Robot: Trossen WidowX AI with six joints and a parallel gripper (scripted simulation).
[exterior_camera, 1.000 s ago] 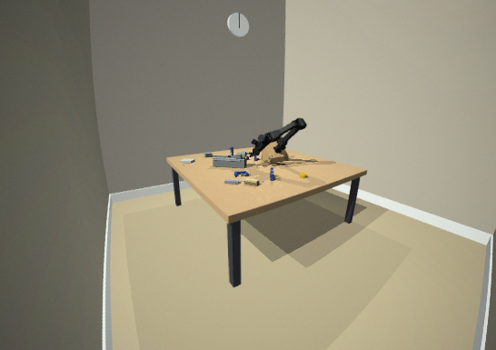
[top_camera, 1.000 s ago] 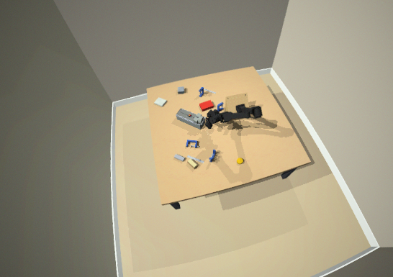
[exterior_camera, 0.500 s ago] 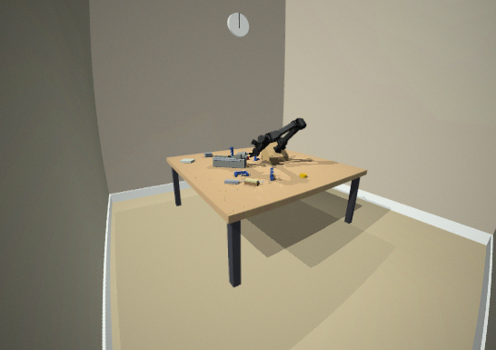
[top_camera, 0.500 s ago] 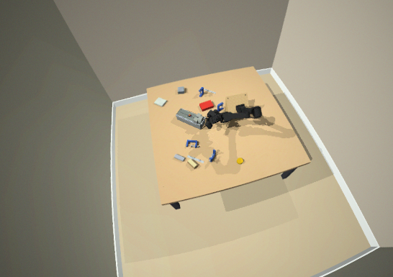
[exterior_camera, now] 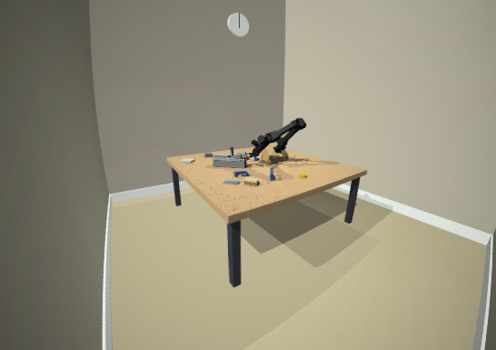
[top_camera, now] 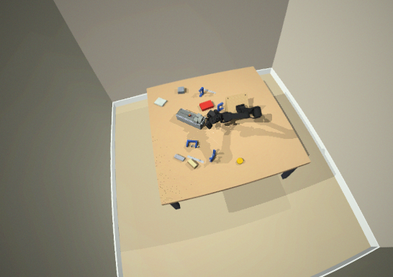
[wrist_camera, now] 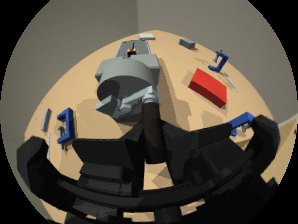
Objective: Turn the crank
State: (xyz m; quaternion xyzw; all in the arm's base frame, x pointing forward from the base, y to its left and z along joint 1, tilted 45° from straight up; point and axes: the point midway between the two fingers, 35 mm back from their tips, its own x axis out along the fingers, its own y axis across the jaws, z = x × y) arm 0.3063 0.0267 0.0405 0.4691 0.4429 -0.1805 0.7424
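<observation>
Now: the dark crank handle 3 cm above my gripper tip, 1 cm to the left of it and 1 cm behind it. The rest, counted from my gripper tip: red pointer (13 cm ahead, 9 cm to the right, 1 cm above); then tan block (34 cm to the left, 22 cm ahead, 6 cm below); then yellow disc (43 cm to the left, 17 cm behind, 7 cm below).
</observation>
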